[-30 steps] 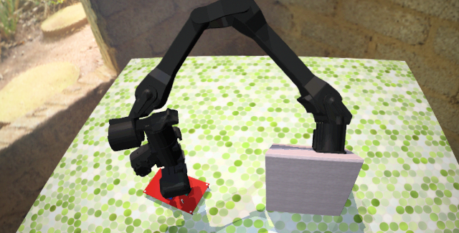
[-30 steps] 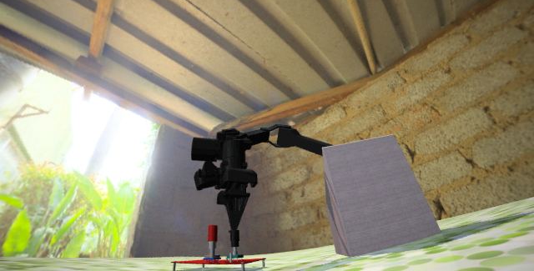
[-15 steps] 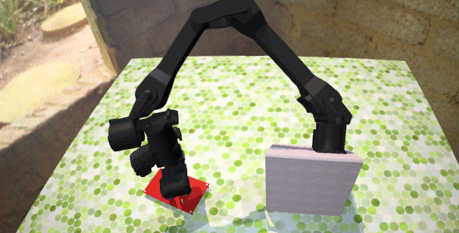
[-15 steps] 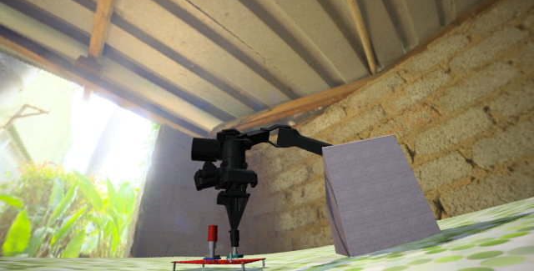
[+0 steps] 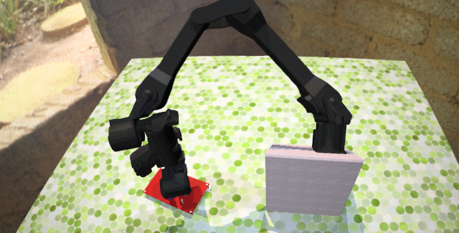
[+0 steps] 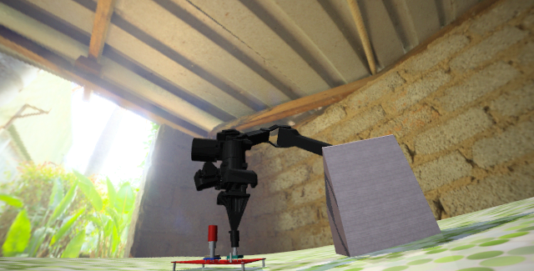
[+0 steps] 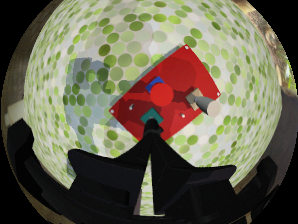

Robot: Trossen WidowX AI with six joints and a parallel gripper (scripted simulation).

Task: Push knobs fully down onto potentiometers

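The black knob lies 1 cm below my gripper tip.
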